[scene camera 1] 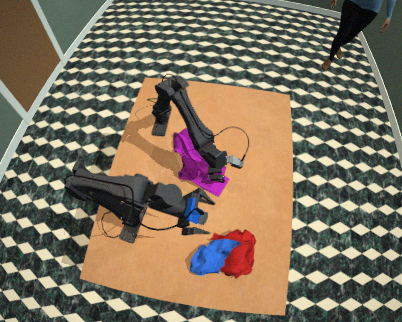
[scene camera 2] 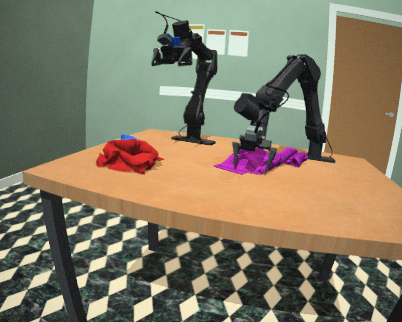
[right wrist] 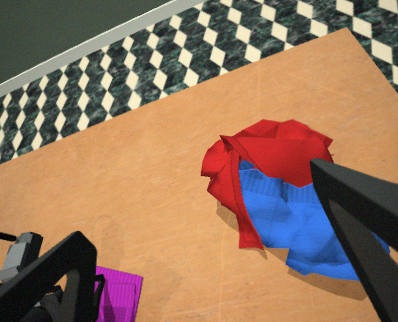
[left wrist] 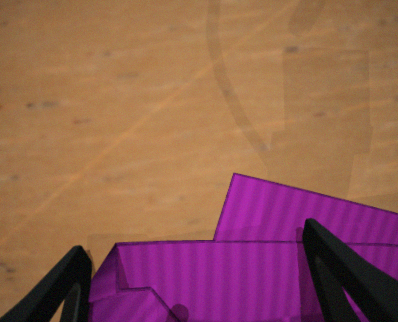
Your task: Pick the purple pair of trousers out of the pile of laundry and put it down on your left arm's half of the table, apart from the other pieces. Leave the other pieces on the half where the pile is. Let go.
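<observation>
The purple trousers (scene camera 1: 189, 167) (scene camera 2: 291, 157) (left wrist: 200, 270) (right wrist: 120, 295) lie crumpled on the table, apart from the other pieces. My left gripper (scene camera 1: 216, 178) (scene camera 2: 251, 169) (left wrist: 193, 242) is open and low over them, its fingertips spread at the part nearer the pile; the arm hides part of the cloth in scene camera 1. A red piece (scene camera 1: 243, 257) (scene camera 2: 130, 155) (right wrist: 285, 155) and a blue piece (scene camera 1: 212, 257) (scene camera 2: 128, 137) (right wrist: 300, 225) lie heaped together. My right gripper (scene camera 1: 211, 218) (scene camera 2: 170, 64) (right wrist: 190, 209) is open and empty, raised high above the table.
The wooden table (scene camera 1: 260, 130) (scene camera 2: 200, 200) (right wrist: 150, 150) carries both arm bases along one long side. In scene camera 1, the right arm reaches out between the purple trousers and the red and blue heap. A person (scene camera 1: 352, 25) stands on the floor beyond the table.
</observation>
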